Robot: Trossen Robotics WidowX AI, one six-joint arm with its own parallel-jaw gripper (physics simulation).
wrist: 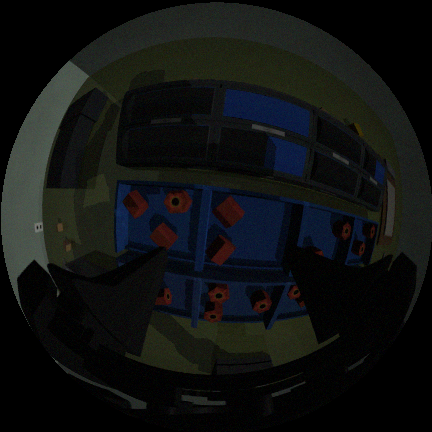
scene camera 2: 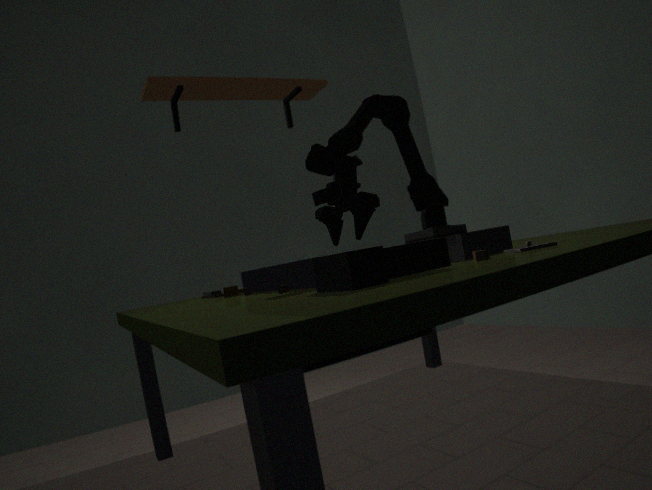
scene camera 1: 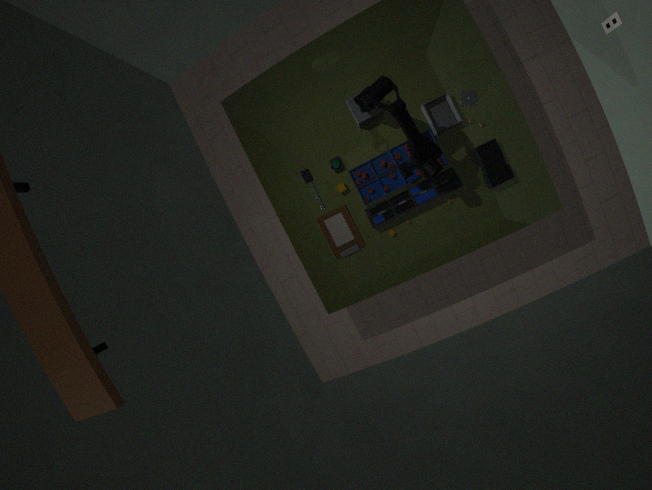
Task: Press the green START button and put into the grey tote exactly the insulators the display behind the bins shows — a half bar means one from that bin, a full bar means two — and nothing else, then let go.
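Frame: origin at the arm's base, x right, y ahead, z up, level; millimetres.
Where they show: gripper, fingertip midpoint: (wrist: 229,253) (scene camera 2: 346,242); arm's base at its link origin: (wrist: 237,389) (scene camera 2: 435,228) (scene camera 1: 366,103).
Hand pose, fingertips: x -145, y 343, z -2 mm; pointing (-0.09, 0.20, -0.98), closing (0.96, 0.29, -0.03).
Things, the pixels of their centre, and the offset from my fingertips. "pt": a spot on its surface instead.
- full blue bar at the middle of its body: (wrist: 267,111) (scene camera 1: 425,197) dx +6, dy +144, dz -41 mm
- half bar at the middle of its body: (wrist: 263,150) (scene camera 1: 420,188) dx +14, dy +99, dz -58 mm
- partial blue bar at the middle of its body: (wrist: 371,166) (scene camera 1: 383,217) dx +219, dy +180, dz -41 mm
- grey tote at the middle of its body: (scene camera 2: 465,245) (scene camera 1: 441,114) dx -175, dy -206, dz -55 mm
- green START button at the middle of its body: (scene camera 1: 336,164) dx +362, dy -133, dz -62 mm
- black box at the middle of its body: (scene camera 2: 383,263) (wrist: 69,139) (scene camera 1: 492,163) dx -340, dy +80, dz -54 mm
- yellow block at the middle of its body: (scene camera 1: 341,188) dx +373, dy -16, dz -63 mm
- brown frame at the middle of its body: (wrist: 390,203) (scene camera 1: 340,232) dx +445, dy +193, dz -73 mm
- thin tool at a spot on its surface: (scene camera 1: 317,194) pt dx +502, dy -24, dz -79 mm
My gripper (scene camera 2: 347,241) (wrist: 229,253) is open and empty, pointing down above the blue bins (wrist: 202,225) (scene camera 1: 352,172). Below it, the display-side bin holds two red insulators (wrist: 229,212) (wrist: 221,250); the bin to its left holds several. More insulators lie in other bins, some behind the fingers. On the dark display (wrist: 216,107) (scene camera 1: 371,220), in the wrist view, the second column has a full blue bar (wrist: 267,111) above and a half bar (wrist: 288,156) below; the far right column has a partial blue bar (wrist: 380,171). The grey tote (scene camera 1: 427,119) shows no insulator inside. The green START button (scene camera 1: 336,164) is beyond the bins.
A black box (scene camera 1: 494,163) (wrist: 75,145) stands right of the display in the first scene view. A yellow block (scene camera 1: 341,187), a brown frame (scene camera 1: 325,231) and a thin tool (scene camera 1: 317,194) lie to the left. Small orange pieces (scene camera 1: 480,124) lie near the tote.
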